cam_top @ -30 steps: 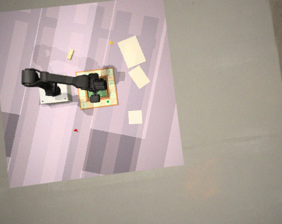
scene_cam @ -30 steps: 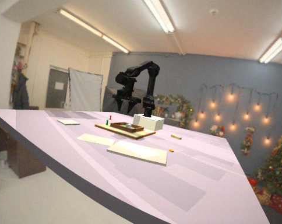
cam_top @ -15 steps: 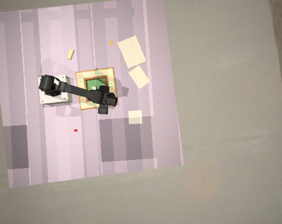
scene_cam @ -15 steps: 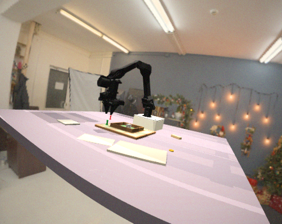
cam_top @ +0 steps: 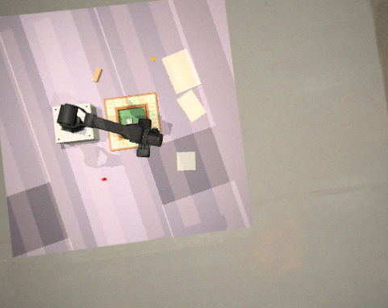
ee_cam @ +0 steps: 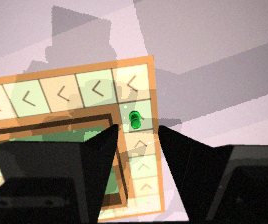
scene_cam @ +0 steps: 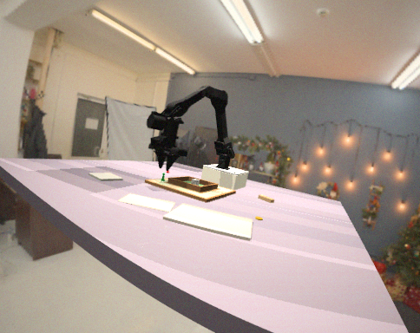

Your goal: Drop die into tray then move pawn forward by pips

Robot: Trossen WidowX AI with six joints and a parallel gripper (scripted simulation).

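Now: gripper tip 30 mm above the green pawn. The rest, counted from my gripper tip: white die 60 mm behind, 130 mm to the left, 30 mm below; red pawn 300 mm behind, 120 mm to the right, 40 mm below; green dice tray 50 mm behind, 120 mm to the left, 50 mm below.
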